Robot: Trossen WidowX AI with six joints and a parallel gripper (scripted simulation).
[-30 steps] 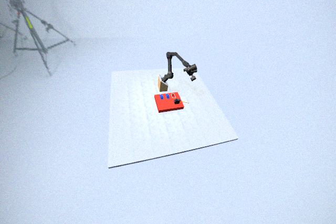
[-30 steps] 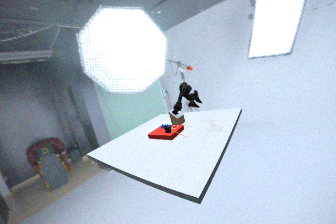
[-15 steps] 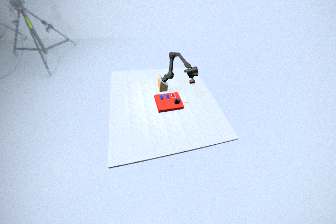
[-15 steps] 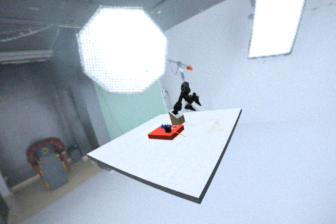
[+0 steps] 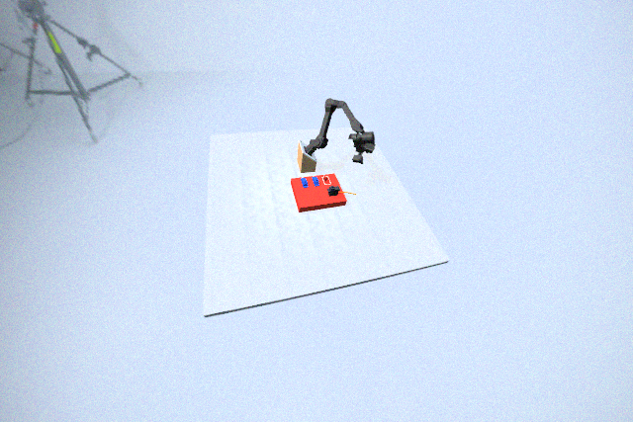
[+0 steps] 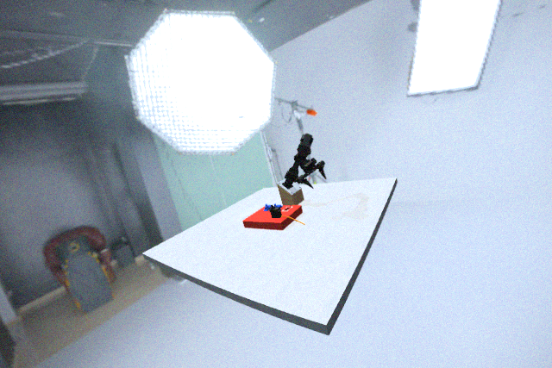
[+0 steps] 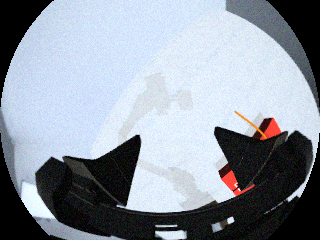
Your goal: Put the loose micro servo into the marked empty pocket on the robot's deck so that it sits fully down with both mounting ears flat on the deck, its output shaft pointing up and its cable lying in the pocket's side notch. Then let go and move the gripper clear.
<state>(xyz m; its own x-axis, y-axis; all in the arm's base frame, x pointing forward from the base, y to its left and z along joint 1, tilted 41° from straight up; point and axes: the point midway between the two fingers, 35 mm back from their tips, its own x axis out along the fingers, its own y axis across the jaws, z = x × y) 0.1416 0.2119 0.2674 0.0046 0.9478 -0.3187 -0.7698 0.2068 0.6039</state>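
Now: gripper tip 160 mm short of the red deck, 320 mm to the left of it and 160 mm above it.
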